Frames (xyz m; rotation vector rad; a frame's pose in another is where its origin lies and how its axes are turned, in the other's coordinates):
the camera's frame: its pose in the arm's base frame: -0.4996 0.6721 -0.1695 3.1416 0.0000 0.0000
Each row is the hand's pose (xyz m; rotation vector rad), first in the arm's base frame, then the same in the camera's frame.
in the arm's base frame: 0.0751 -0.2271 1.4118 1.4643 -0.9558 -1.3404
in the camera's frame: 0.5747 0.8992 -1.5813 -1.0513 -1.2617 0.8997
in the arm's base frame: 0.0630 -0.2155 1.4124 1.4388 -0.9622 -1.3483
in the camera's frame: 0.5626 0.8876 -1.5819 -1.0649 -1.2763 0.9108
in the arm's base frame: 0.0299 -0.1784 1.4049 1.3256 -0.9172 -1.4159
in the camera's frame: 0.5295 0.8505 -1.5744 -1.1342 -1.3765 0.8917
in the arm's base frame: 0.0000 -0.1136 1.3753 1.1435 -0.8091 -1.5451
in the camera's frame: 0.4996 0.7857 -1.5448 -1.2327 -1.5657 0.8199
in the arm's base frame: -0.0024 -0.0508 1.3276 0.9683 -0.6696 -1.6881
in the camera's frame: 0.4972 0.7229 -1.4971 -1.3026 -1.7753 0.7042
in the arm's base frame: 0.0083 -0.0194 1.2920 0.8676 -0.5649 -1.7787
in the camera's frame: 0.5079 0.6915 -1.4615 -1.3285 -1.9078 0.6059
